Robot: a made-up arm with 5 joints.
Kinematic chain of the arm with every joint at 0, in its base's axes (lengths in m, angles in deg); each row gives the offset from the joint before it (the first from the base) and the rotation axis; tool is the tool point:
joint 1: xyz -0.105 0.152 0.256 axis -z
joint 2: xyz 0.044 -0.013 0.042 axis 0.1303 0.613 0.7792
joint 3: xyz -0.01 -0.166 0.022 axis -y
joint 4: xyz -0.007 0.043 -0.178 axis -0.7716 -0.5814 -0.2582
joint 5: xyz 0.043 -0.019 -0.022 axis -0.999 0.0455 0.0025
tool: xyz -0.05 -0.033 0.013
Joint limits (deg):
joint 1: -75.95..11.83
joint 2: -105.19..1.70
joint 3: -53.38..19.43
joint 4: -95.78..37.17
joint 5: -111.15..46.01
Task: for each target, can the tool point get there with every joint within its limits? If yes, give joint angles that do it. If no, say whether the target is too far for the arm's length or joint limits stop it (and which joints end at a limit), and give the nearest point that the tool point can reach.
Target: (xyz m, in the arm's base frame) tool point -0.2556 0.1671 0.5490
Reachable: no: joint limits stop it (at a limit: joint 1, joint 2, joint 3, joint 4, joint 5) | nearest point -0.2780 0.0726 0.2594 | short by 0.305 m
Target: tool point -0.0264 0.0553 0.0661
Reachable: yes | joints -58.59 -54.43 -21.09 -22.81 -55.91
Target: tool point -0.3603 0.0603 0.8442
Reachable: no: too far | nearest point -0.2780 0.0726 0.2594 | short by 0.591 m
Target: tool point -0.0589 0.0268 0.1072
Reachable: yes | joints -49.38 -8.08 -13.48 -76.08 -75.42
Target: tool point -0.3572 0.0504 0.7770
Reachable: no: too far | nearest point -0.2780 0.0726 0.2594 | short by 0.524 m
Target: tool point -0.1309 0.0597 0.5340
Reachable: no: joint limits stop it (at a limit: joint 2, joint 3, joint 4, joint 5) | nearest point -0.1564 -0.0312 0.2594 | short by 0.290 m
